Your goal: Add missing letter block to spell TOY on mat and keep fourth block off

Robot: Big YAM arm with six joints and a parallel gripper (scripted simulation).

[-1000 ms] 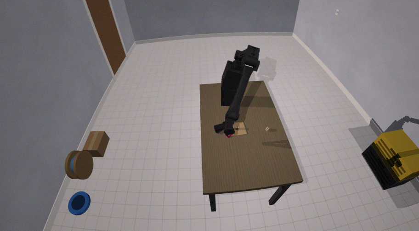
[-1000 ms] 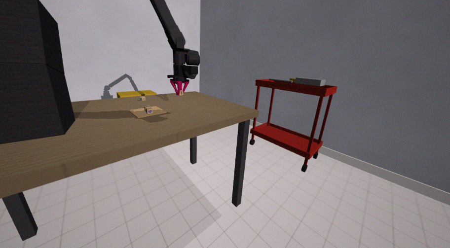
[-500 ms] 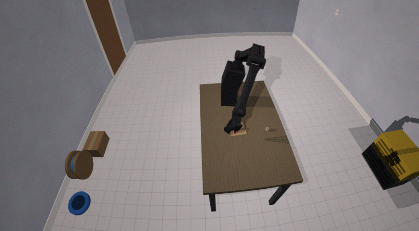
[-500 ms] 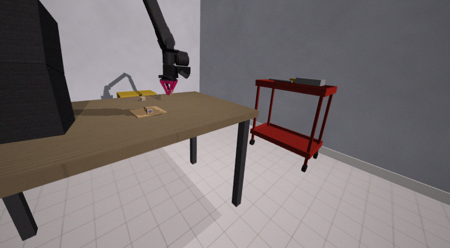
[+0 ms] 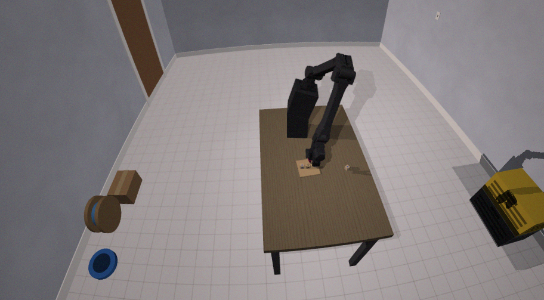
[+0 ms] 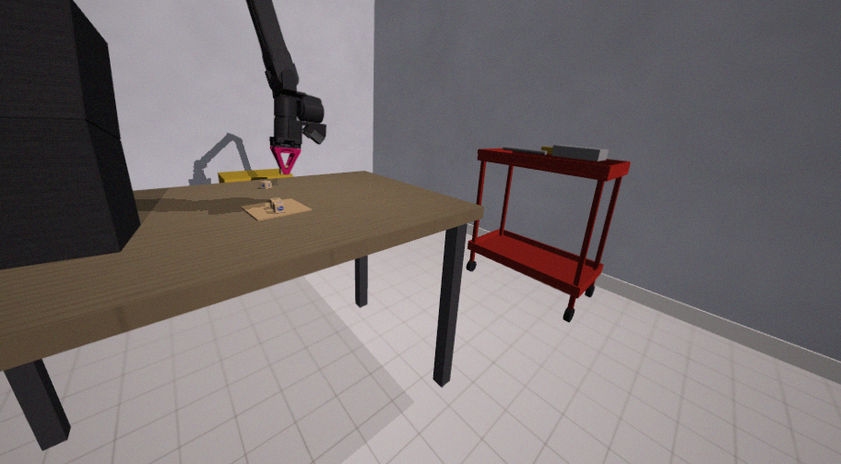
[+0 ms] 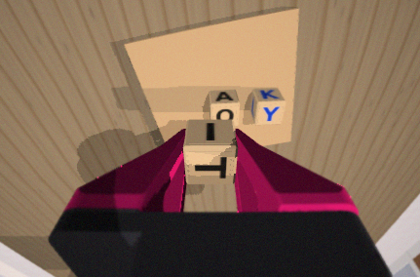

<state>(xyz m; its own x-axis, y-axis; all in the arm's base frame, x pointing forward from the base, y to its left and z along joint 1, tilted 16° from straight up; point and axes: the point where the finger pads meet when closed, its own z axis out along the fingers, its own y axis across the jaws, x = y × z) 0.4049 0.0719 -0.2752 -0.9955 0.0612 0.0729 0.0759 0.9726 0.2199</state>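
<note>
My hand is 40 mm past the tan mat, 10 mm to the left of it and 100 mm above it. The rest, counted from my hand: light wooden block (right at my hand).
</note>
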